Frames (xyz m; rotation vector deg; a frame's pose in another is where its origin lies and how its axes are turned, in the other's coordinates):
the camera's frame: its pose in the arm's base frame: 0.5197 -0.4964 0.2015 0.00 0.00 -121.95
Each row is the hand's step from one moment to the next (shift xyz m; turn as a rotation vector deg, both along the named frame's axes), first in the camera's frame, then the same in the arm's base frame.
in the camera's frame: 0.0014 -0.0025 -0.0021 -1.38 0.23 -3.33
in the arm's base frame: -0.0029 0.0001 -0.0021 0.93 1.05 -3.33
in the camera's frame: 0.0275 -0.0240 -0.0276 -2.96 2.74 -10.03
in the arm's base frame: -0.0349 -0.0106 -0.0276 3.89 1.06 -10.03
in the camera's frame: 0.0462 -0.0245 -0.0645 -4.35 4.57 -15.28
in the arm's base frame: -0.0452 -0.0262 -0.0645 6.18 1.27 -15.28
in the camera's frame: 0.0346 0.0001 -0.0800 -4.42 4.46 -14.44
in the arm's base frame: -0.0182 -0.0294 -0.0800 6.12 1.39 -14.44
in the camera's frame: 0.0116 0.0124 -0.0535 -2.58 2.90 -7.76
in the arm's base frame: 0.0044 -0.0164 -0.0535 3.83 0.65 -7.76
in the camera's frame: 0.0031 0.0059 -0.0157 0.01 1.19 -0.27
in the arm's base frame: 0.0034 -0.0058 -0.0157 1.00 -0.64 -0.27
